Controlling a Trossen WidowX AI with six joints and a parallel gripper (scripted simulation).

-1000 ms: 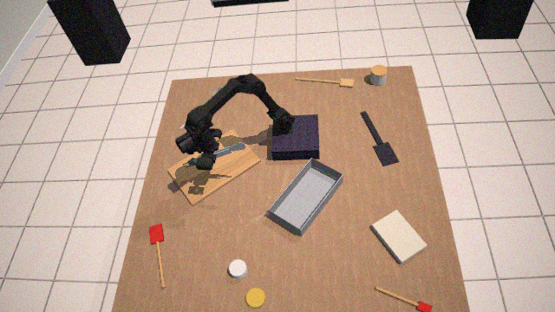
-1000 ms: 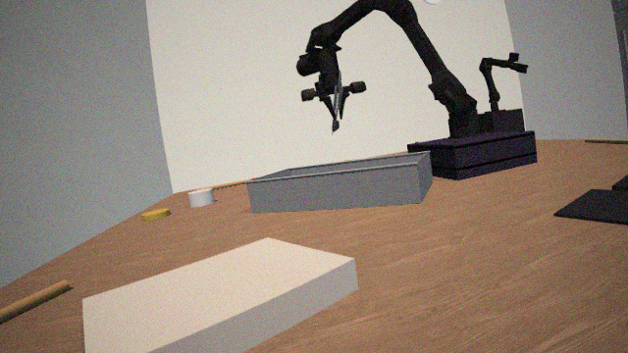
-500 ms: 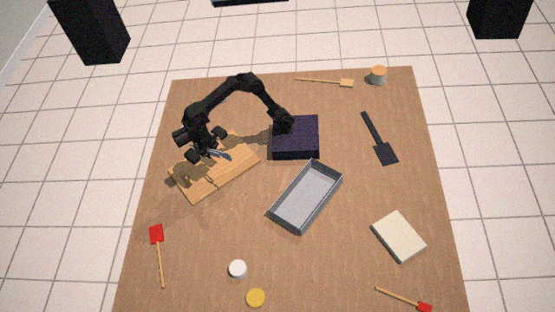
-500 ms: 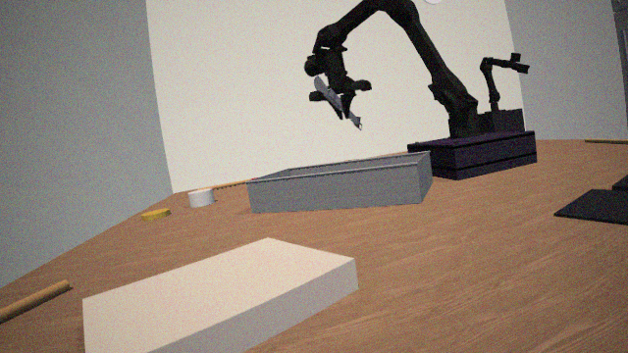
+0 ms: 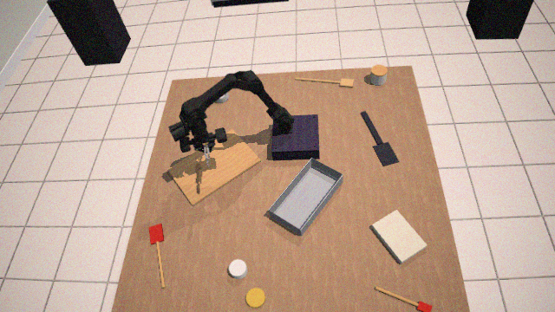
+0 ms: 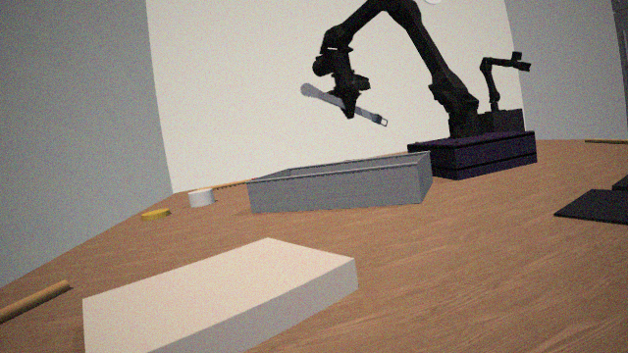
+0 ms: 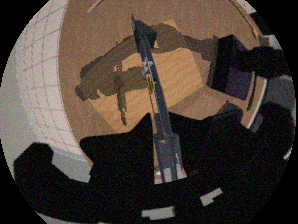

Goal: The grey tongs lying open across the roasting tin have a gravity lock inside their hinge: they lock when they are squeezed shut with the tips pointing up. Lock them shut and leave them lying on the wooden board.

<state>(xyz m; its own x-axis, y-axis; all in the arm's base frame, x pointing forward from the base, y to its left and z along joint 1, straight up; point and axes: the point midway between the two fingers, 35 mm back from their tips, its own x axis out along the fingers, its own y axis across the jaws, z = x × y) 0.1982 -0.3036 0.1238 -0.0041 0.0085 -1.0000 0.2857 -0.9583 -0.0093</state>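
The wooden board is 15 cm below my gripper tip, 4 cm behind it and 2 cm to the right of it. Round my gripper tip: yellow disc (55 cm ahead, 23 cm to the left, 15 cm below); red spatula (37 cm ahead, 19 cm to the right, 15 cm below); grey roasting tin (40 cm to the left, 13 cm below, 13 cm ahead).
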